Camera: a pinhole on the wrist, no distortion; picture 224 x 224 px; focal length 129.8 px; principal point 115.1 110.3 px. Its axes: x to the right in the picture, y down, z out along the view. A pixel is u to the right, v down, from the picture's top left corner.
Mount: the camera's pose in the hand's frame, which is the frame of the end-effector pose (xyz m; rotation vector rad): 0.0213 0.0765 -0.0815 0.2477 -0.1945 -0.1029
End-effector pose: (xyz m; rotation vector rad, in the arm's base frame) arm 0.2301 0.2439 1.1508 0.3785 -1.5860 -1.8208
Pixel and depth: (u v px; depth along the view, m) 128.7 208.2 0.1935
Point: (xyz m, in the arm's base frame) 0.1830 0.3395 1.3458
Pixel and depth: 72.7 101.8 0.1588
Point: 0.2504 0.3275 1.1841
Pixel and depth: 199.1 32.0 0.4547
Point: -0.2177 0.3756 0.9483
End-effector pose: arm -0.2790 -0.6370 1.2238 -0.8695 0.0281 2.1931
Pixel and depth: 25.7 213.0 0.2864
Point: -0.4683 -0.8943 1.4524
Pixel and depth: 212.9 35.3 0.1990
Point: -0.3303 -0.4605 1.2584
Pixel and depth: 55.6 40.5 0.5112
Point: -0.1049 -0.5732 1.7136
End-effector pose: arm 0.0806 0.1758 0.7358 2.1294 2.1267 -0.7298
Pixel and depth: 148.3 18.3 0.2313
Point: -0.0884 0.1638 0.6753
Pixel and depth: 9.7 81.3 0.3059
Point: 0.0244 -0.1444 0.7157
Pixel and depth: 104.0 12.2 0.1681
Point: -0.0099 0.1307 0.7345
